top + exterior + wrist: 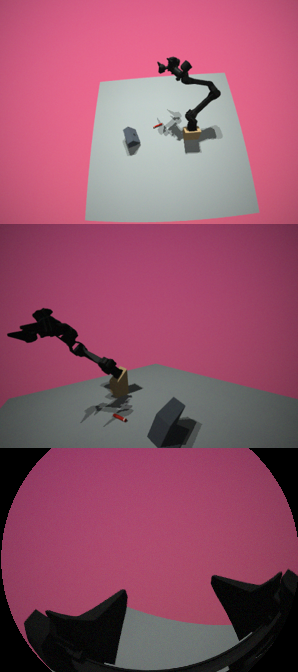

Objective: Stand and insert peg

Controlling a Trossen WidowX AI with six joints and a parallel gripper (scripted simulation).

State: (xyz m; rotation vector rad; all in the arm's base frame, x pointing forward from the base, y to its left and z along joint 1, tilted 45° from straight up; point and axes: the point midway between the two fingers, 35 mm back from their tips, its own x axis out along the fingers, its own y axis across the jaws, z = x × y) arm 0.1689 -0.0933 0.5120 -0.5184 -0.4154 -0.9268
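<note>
My gripper tip is 11 cm short of the red peg, 34 cm to the right of it and 42 cm above it. Round my gripper tip: grey sloped panel: 31 cm ahead, 43 cm to the left, 37 cm below.
</note>
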